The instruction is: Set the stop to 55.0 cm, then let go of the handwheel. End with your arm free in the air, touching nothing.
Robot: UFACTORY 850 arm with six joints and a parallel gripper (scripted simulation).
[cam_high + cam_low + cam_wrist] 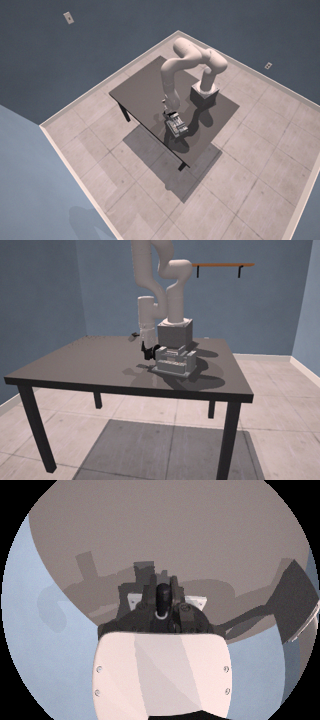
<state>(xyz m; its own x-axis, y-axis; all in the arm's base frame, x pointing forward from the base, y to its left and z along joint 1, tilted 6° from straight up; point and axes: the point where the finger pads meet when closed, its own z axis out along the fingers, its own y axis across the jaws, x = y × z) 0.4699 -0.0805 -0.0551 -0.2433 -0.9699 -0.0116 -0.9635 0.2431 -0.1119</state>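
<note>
Now: the black handwheel 3 cm to the left of my hand. The rest, counted from my hand: dark handle (1 cm to the left); grey stop fixture (19 cm to the left, 3 cm ahead, 3 cm above).
</note>
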